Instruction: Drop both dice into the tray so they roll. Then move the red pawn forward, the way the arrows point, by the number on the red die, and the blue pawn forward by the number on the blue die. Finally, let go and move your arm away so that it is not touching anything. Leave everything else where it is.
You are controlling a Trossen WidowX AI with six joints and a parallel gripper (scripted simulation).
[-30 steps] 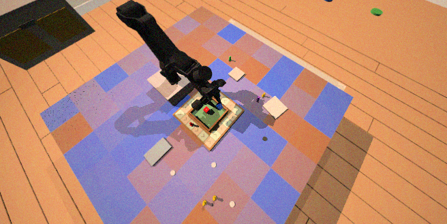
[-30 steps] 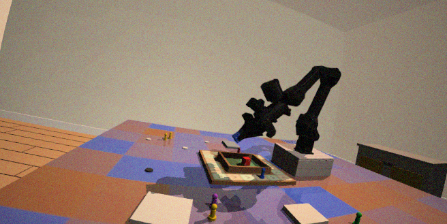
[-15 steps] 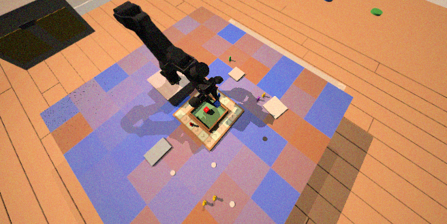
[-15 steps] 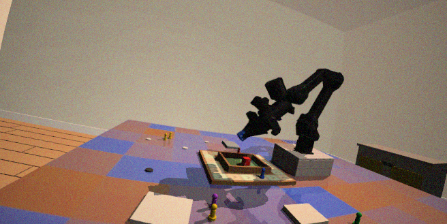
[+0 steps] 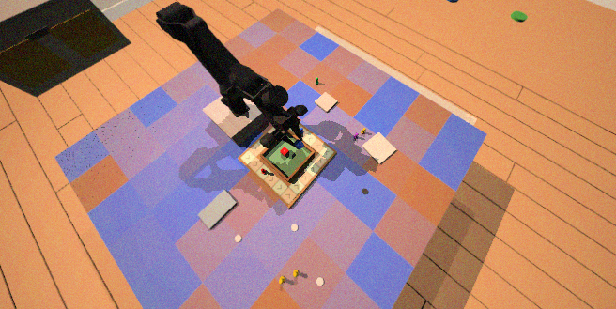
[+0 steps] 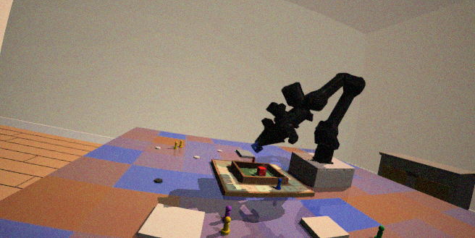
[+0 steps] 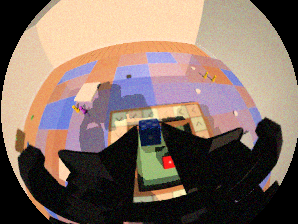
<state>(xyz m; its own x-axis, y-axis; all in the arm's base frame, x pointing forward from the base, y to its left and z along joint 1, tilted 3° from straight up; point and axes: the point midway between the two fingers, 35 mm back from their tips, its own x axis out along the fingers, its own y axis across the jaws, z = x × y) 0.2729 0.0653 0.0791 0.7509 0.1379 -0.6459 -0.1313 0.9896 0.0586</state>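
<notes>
My gripper tip is now 150 mm to the left of the red pawn, 100 mm above it and 40 mm past it. Also, from my gripper tip: black disc: 270 mm ahead, 130 mm below, 90 mm to the left; then blue pawn: 100 mm below, 70 mm to the left, 70 mm behind; then purple pawn: 230 mm to the left, 110 mm below, 90 mm ahead.
</notes>
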